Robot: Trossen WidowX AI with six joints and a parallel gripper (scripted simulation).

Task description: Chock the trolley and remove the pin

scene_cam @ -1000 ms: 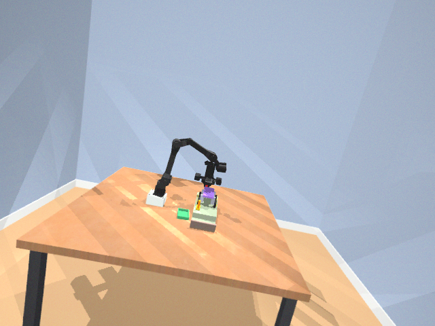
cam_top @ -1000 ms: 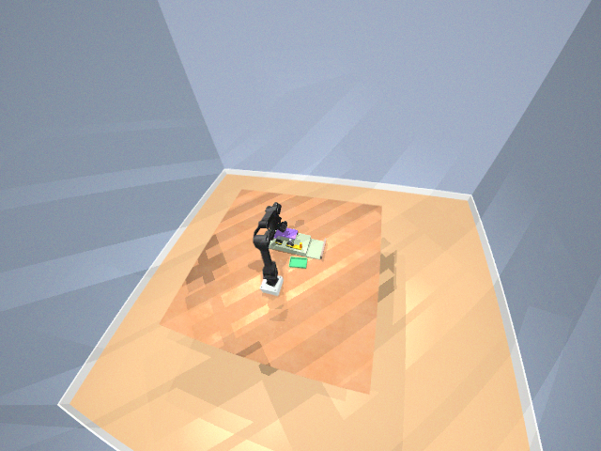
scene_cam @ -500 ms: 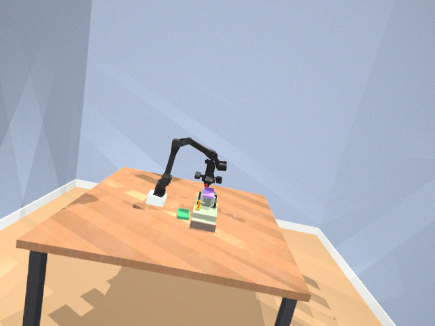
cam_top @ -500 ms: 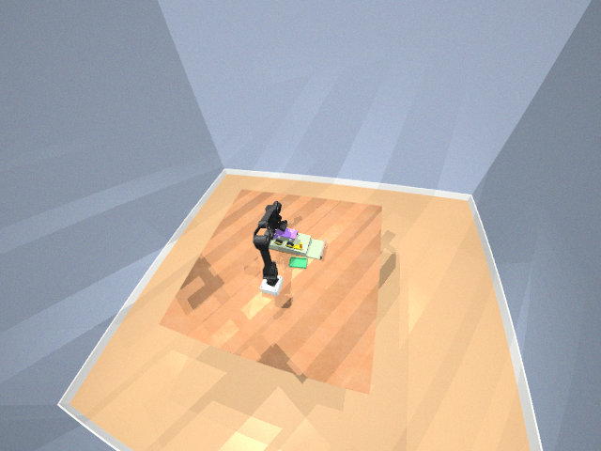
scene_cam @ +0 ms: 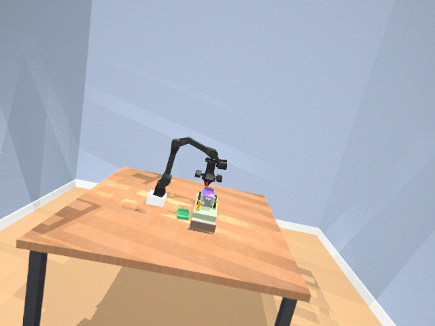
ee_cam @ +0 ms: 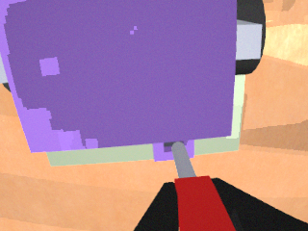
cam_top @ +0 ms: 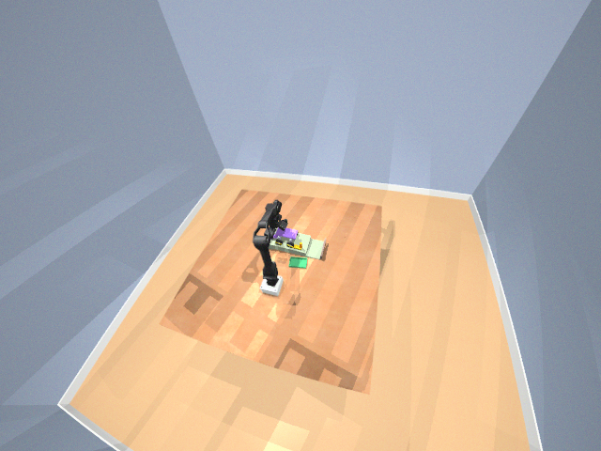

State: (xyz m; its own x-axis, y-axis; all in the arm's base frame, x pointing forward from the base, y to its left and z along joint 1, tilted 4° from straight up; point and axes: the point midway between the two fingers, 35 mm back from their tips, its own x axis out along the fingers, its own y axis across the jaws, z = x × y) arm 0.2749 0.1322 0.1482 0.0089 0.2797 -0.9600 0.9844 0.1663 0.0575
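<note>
The green tray is 22 cm to the right of my gripper tip, 17 cm below it and 7 cm behind it. Also, from my gripper tip: trolley (9 cm to the right, 5 cm below, 4 cm ahead); ramp (11 cm below, 9 cm to the right, 4 cm ahead); red-headed stop pin (right at my gripper tip).
</note>
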